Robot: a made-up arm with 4 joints. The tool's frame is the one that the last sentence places. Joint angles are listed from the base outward.
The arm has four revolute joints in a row. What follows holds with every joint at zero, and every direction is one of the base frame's.
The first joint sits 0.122 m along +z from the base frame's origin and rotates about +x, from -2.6 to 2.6 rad.
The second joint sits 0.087 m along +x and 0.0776 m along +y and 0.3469 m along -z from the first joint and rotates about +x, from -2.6 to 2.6 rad.
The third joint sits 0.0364 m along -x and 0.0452 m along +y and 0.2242 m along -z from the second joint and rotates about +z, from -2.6 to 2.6 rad.
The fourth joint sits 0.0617 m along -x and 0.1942 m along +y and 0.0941 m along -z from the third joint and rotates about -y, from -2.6 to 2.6 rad.
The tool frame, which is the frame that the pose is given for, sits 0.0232 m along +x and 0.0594 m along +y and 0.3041 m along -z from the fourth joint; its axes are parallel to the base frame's.
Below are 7 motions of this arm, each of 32 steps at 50 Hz.
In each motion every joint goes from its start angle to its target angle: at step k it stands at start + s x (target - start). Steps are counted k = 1, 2, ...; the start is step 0. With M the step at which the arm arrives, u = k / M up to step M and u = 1 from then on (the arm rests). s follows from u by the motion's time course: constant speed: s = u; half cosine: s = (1 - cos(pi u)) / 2; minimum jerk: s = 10 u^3 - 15 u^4 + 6 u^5.
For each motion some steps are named. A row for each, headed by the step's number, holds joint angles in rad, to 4 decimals.
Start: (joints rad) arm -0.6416 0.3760 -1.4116 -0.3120
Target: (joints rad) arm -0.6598 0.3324 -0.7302 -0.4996
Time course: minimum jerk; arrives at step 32
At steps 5, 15, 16, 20, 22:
5: -0.6421 0.3747 -1.3913 -0.3176
15: -0.6496 0.3567 -1.1107 -0.3948
16: -0.6507 0.3542 -1.0709 -0.4058
20: -0.6548 0.3444 -0.9177 -0.4480
22: -0.6565 0.3402 -0.8529 -0.4658

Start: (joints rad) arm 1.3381 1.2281 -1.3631 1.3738
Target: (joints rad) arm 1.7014 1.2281 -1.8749 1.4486
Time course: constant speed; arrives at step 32
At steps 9, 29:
9: 1.4403 1.2281 -1.5070 1.3948
29: 1.6673 1.2281 -1.8269 1.4416

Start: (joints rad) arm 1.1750 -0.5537 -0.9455 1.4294
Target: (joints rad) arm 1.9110 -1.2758 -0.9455 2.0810
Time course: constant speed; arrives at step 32
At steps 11, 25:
11: 1.4280 -0.8019 -0.9455 1.6534
25: 1.7500 -1.1178 -0.9455 1.9385

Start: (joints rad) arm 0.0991 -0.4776 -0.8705 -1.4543
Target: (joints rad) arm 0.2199 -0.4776 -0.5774 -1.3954
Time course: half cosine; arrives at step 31
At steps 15, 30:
15: 0.1564 -0.4776 -0.7314 -1.4263
30: 0.2196 -0.4776 -0.5782 -1.3956

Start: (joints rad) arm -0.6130 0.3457 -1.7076 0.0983
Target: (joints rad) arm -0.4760 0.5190 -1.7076 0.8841
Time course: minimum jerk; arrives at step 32
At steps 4, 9, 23, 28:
4: -0.6108 0.3485 -1.7076 0.1109
9: -0.5939 0.3698 -1.7076 0.2077
23: -0.4951 0.4949 -1.7076 0.7747
28: -0.4782 0.5162 -1.7076 0.8715

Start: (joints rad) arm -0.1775 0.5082 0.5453 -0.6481
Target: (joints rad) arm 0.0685 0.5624 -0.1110 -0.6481
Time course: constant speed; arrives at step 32
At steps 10, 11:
10: -0.1006 0.5251 0.3402 -0.6481
11: -0.0929 0.5268 0.3197 -0.6481

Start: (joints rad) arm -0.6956 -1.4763 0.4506 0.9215
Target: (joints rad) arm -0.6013 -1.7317 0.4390 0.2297
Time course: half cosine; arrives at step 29
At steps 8, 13, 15, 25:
8: -0.6790 -1.5213 0.4486 0.7995
13: -0.6561 -1.5833 0.4457 0.6316
15: -0.6459 -1.6109 0.4445 0.5569
25: -0.6057 -1.7199 0.4395 0.2617

